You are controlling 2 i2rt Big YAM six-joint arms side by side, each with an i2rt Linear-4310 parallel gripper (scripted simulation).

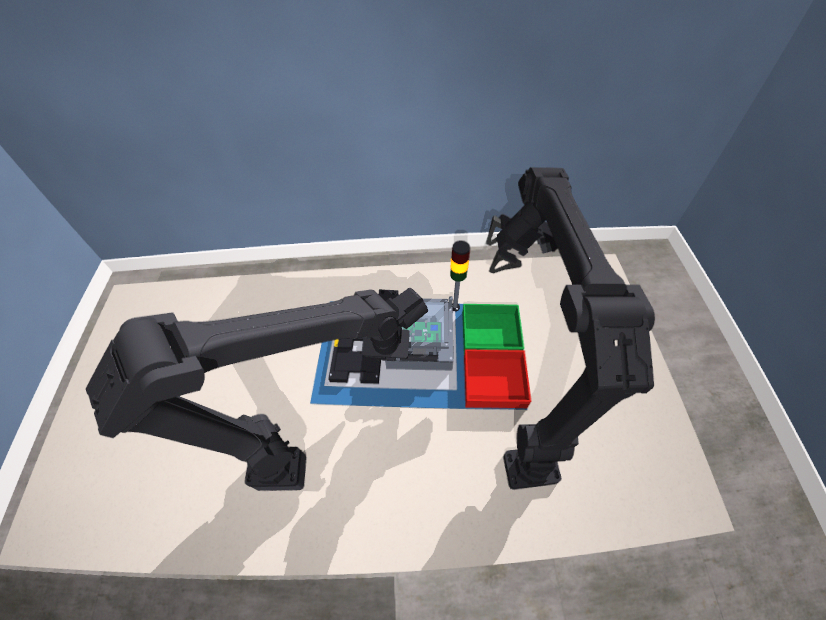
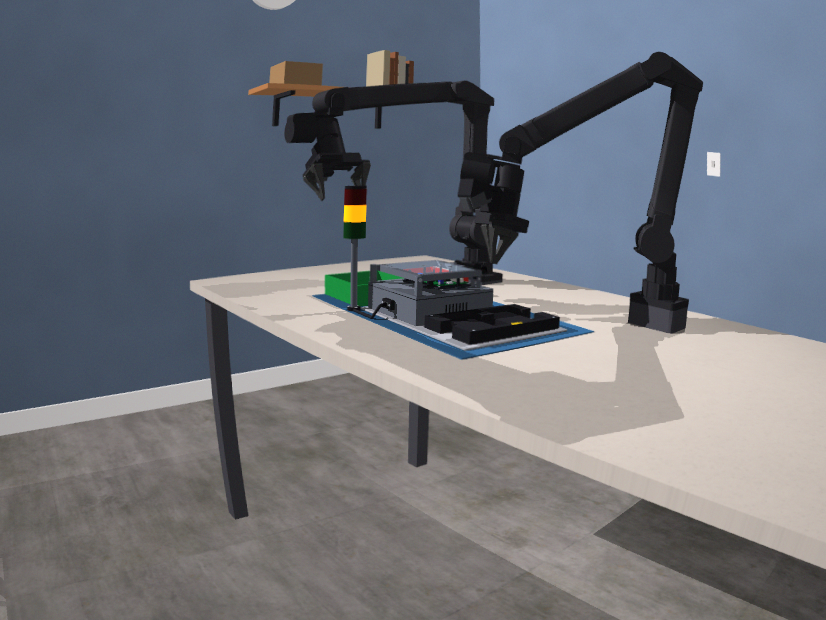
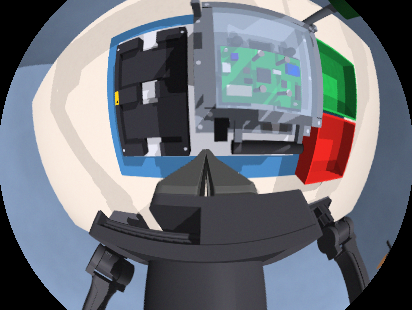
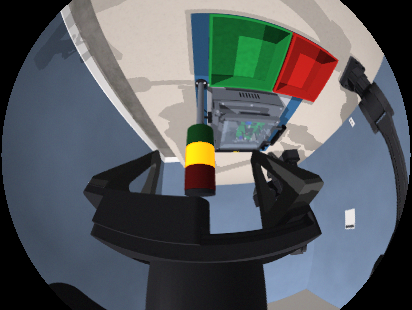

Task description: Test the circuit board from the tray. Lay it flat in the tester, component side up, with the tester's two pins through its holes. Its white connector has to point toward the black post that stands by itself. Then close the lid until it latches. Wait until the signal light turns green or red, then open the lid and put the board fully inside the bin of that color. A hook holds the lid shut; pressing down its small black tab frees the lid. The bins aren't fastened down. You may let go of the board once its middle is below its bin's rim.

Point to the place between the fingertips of my right gripper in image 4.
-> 205,154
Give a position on a red bin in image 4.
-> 306,69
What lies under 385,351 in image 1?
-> My left gripper.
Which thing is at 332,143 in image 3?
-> A red bin.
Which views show my right gripper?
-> Image 1, image 2 and image 4 only.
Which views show the green bin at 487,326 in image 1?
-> Image 1, image 2, image 3 and image 4: all of them.
